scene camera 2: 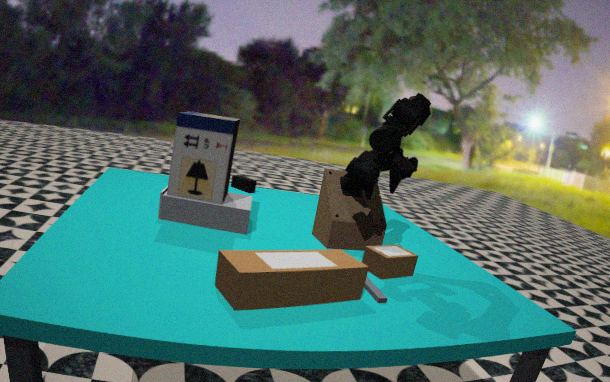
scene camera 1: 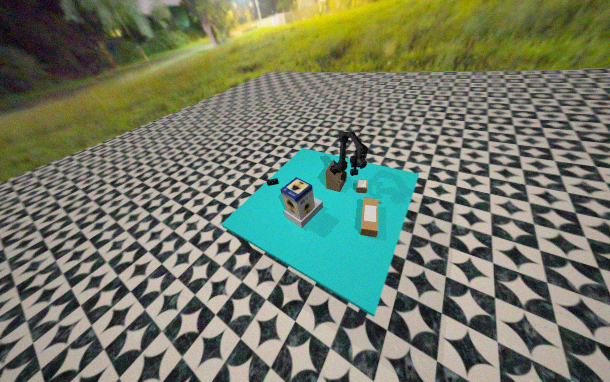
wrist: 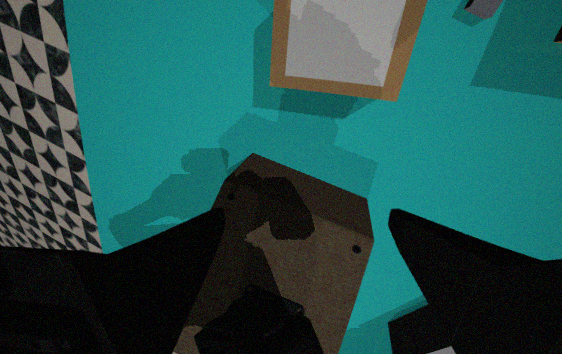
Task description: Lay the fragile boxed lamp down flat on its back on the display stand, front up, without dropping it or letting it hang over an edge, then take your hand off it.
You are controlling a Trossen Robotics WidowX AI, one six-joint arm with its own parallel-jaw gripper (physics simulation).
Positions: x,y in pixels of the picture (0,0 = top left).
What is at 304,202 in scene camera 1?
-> A boxed lamp.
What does my gripper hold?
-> Nothing.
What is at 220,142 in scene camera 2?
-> A boxed lamp.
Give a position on a grey display stand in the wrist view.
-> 420,324
